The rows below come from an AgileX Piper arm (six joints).
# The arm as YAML. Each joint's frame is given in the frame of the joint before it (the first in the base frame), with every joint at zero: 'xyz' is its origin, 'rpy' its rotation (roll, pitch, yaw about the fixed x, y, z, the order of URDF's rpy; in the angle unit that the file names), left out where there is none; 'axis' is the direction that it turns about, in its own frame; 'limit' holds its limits. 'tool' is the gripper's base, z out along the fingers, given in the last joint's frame.
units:
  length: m
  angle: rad
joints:
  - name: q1
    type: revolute
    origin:
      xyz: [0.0, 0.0, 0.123]
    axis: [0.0, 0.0, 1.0]
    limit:
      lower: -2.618
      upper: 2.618
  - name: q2
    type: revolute
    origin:
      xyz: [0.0, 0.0, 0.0]
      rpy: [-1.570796, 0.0, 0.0]
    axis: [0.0, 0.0, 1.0]
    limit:
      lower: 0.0
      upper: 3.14
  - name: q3
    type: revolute
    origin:
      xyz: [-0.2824, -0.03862, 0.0]
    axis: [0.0, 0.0, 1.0]
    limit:
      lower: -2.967
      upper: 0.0
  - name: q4
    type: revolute
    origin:
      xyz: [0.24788, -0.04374, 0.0]
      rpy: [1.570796, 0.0, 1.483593]
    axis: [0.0, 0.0, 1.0]
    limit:
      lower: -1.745
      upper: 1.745
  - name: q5
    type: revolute
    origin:
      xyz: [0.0, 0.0, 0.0]
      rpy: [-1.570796, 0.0, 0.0]
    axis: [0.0, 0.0, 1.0]
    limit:
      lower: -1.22
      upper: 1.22
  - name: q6
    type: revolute
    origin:
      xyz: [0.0, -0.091, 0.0]
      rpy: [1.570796, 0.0, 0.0]
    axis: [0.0, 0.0, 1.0]
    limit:
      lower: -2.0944
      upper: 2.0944
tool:
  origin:
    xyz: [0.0, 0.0, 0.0]
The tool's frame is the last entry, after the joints.
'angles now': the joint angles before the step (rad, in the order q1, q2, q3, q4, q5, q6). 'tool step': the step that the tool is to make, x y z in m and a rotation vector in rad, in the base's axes. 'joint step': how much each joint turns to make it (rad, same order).
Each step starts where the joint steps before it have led.
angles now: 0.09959, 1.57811, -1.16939, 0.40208, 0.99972, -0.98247
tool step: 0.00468, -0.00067, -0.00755, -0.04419, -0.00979, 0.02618
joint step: 0.00676, 0.02221, 0.00002, -0.03985, -0.02407, -0.01634
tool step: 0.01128, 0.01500, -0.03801, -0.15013, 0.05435, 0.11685
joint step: 0.07595, 0.11094, -0.00003, -0.14990, -0.03866, 0.00750
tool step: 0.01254, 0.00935, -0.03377, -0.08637, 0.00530, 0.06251
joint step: 0.04067, 0.10084, 0.00001, -0.09011, -0.08065, 0.01019
